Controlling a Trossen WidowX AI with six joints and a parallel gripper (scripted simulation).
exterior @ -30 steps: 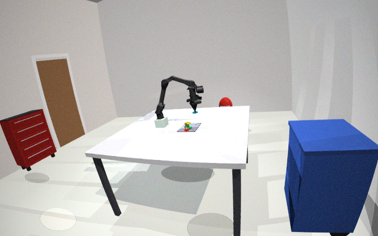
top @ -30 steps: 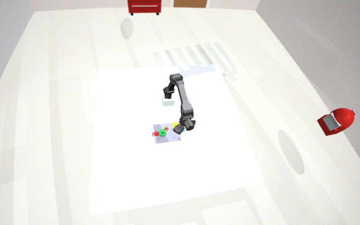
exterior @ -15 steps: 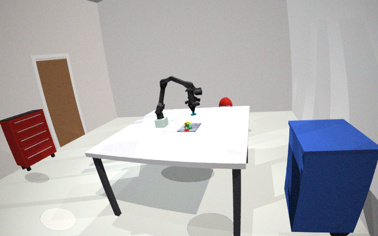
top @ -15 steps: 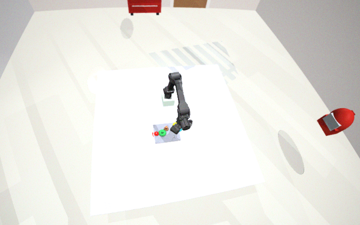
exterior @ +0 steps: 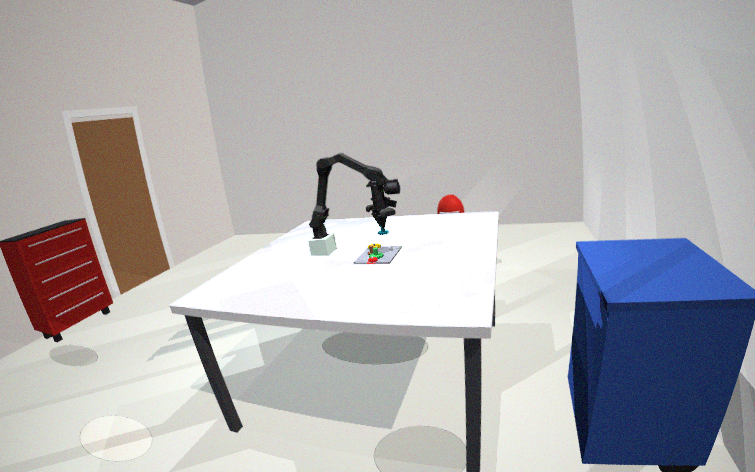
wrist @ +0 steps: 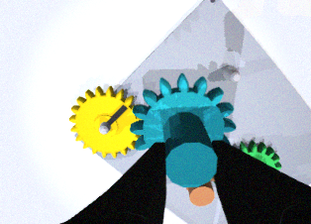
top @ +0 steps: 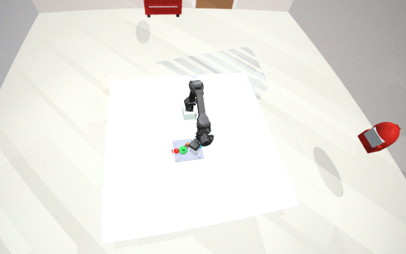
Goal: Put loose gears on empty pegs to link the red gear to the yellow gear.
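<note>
My gripper tip is now 90 mm above the brown gear, 80 mm to the left of it and 30 mm past it. Round my gripper tip: yellow gear 100 mm below, 60 mm behind, 10 mm to the left; green gear 110 mm to the right, 90 mm below, 10 mm ahead; cyan gear 10 mm below.
</note>
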